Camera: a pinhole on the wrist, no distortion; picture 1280 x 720 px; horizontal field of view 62.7 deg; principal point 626.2 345.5 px. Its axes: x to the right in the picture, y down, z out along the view. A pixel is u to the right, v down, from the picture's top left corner.
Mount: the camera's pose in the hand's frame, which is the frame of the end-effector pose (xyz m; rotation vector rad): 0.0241 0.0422 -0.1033 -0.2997 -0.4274 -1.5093
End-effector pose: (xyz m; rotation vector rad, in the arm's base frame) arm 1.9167 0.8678 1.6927 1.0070 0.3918 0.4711
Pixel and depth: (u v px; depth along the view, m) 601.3 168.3 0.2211
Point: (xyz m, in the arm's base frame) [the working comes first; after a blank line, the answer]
In the camera's frame: -0.0052 -0.0373 0.2211

1.9080 0.8526 1.8638
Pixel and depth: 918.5 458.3 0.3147
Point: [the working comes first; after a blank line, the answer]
In the camera's frame: 0.0876 0.0338 0.3147

2.0358 0.7783 1.8874
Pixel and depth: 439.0 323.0 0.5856
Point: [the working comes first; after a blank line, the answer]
In the camera's frame: -0.1043 -0.0125 0.5856

1.9987 0.7630 2.2202
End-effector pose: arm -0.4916 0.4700 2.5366 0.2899 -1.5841 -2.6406
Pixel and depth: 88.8 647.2 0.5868
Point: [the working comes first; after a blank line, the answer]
In the camera's frame: -0.3002 0.1685 0.5868

-0.7142 0.4331 3.1638
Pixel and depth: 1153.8 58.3 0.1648
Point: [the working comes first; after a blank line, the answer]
In the camera's frame: 0.0828 -0.0451 0.1648

-0.4747 0.5231 2.6117
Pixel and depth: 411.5 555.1 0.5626
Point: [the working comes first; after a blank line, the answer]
In the camera's frame: -0.1150 0.1122 0.5626

-0.6640 0.5752 3.0401
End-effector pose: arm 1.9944 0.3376 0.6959 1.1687 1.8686 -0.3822
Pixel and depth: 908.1 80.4 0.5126
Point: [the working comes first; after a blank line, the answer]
In the camera's frame: 0.1375 -0.1294 0.5126

2.3479 0.0659 0.6080
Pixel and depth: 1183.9 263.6 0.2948
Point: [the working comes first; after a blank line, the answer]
In the camera's frame: 0.1565 -0.0230 0.2948

2.1430 0.1955 0.5898
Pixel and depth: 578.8 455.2 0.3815
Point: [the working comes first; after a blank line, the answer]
In the camera's frame: -0.0172 0.0398 0.3815

2.3009 0.3243 0.5803
